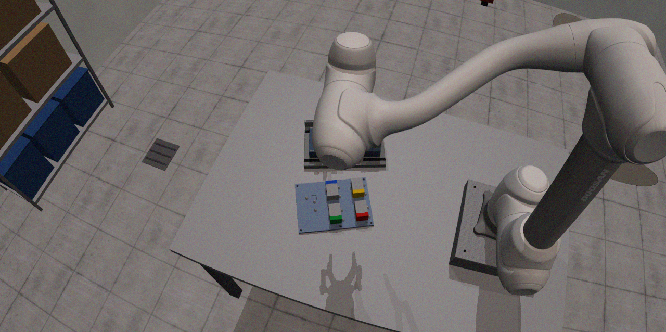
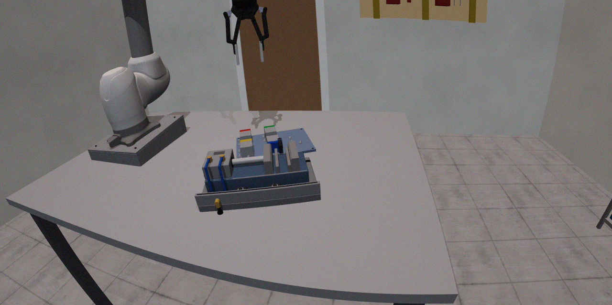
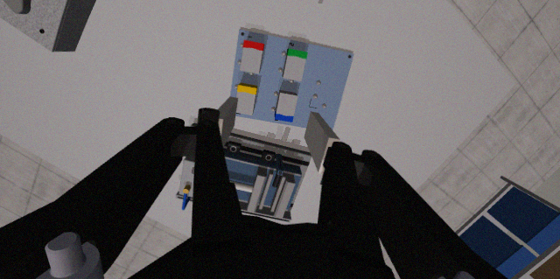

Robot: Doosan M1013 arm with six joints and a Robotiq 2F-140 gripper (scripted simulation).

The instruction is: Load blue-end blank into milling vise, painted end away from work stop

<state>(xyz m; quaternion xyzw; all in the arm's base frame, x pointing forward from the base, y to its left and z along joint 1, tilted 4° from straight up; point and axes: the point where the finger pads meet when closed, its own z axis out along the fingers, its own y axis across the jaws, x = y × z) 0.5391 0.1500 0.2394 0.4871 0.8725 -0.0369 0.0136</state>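
Right now my hand is 60 mm short of the blue-ended blank, 20 mm to the left of it and 290 mm above it. Also, from my hand: red-ended blank 60 mm behind, 10 mm to the left, 290 mm below; then green-ended blank 10 mm ahead, 60 mm to the left, 290 mm below; then yellow-ended blank 20 mm behind, 60 mm to the right, 290 mm below.
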